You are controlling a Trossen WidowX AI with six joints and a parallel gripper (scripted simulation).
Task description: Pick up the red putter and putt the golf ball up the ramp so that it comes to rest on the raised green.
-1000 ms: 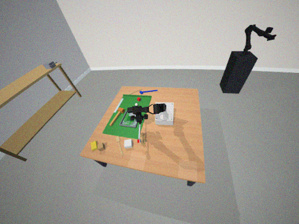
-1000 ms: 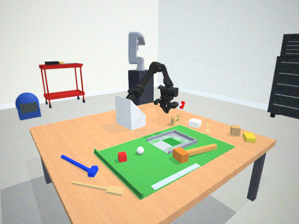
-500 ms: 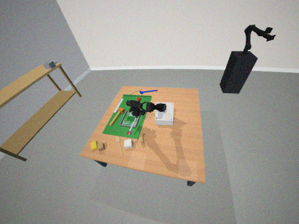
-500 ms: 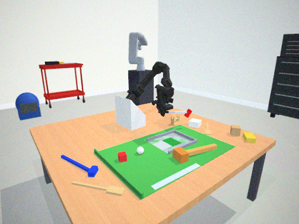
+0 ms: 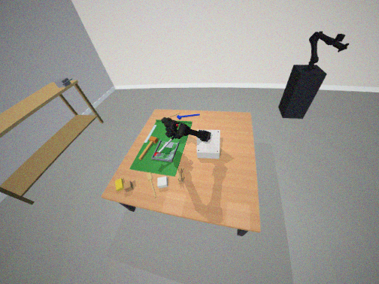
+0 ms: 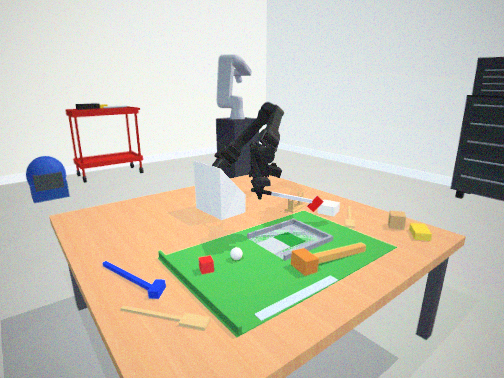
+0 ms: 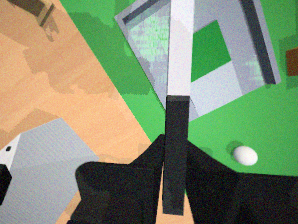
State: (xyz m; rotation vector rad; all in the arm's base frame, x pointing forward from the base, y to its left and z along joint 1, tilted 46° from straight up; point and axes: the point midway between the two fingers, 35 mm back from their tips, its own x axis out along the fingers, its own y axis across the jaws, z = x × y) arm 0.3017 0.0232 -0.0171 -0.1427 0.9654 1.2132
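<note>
The red putter is 60 mm ahead of my gripper tip and 100 mm to the left of it. Also, from my gripper tip: green mat: 170 mm ahead, 50 mm to the right, 150 mm below; white golf ball: 110 mm ahead, 200 mm to the right, 120 mm below; red cube: 100 mm ahead, 320 mm to the right, 130 mm below.
</note>
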